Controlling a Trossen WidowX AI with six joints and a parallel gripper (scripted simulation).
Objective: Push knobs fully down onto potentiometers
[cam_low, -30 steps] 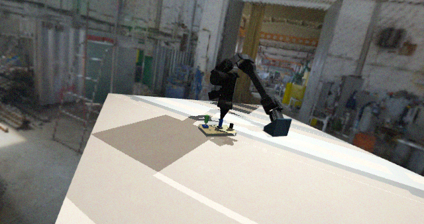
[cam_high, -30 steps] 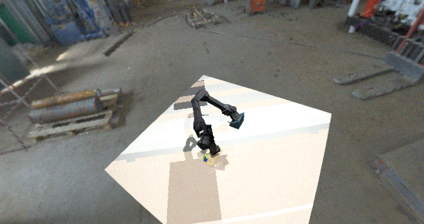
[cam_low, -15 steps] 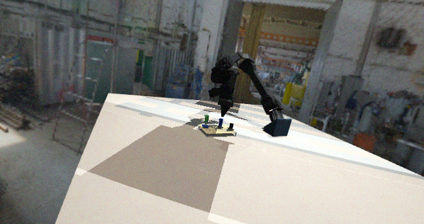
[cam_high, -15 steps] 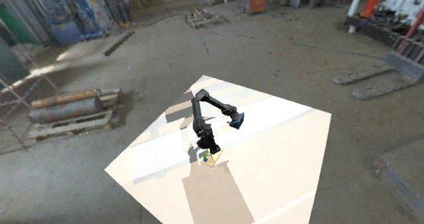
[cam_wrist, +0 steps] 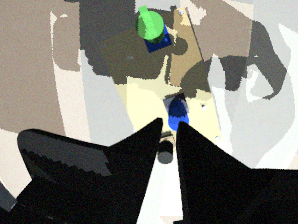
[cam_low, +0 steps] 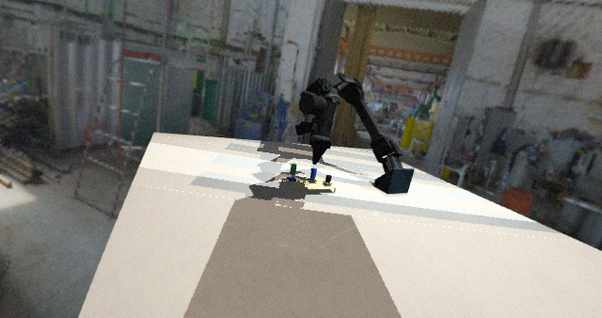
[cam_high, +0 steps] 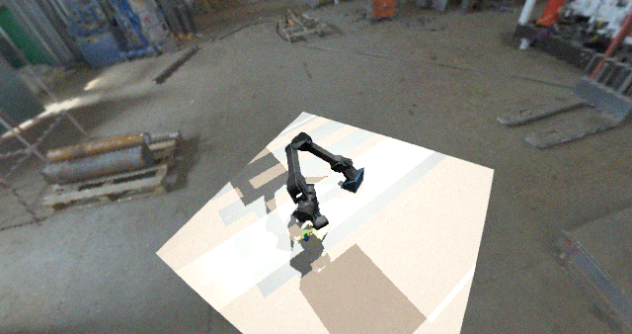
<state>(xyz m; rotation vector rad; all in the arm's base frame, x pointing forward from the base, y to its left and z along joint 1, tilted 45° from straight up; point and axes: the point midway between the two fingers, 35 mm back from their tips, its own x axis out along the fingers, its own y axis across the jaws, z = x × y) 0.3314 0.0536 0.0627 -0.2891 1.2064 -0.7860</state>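
My gripper tip is 1 cm past the blue knob, 1 cm to the left of it and 3 cm above it. Also, from my gripper tip: green knob 7 cm ahead, 2 cm below.
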